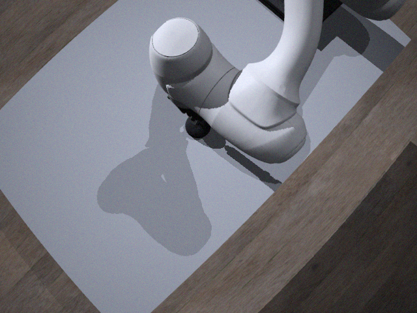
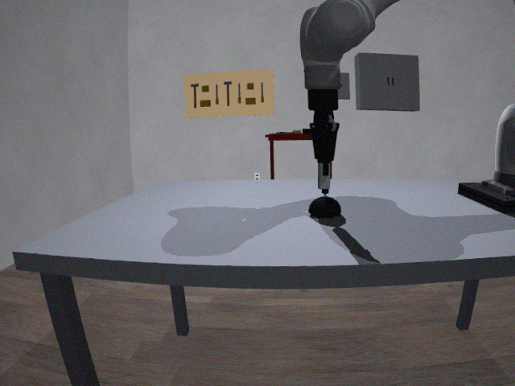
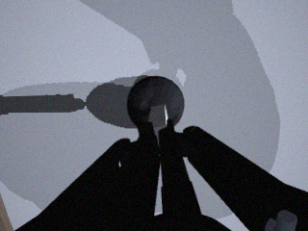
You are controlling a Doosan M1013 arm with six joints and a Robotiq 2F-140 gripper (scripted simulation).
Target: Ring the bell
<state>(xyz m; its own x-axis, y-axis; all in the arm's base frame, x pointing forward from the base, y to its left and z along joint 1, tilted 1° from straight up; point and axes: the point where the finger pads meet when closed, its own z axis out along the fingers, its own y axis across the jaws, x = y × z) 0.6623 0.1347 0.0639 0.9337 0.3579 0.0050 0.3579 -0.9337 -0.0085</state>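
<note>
The bell button is 4 cm below my hand and 1 cm to the left of it. Also, from my hand: black dome bell 6 cm below, 1 cm to the left.
</note>
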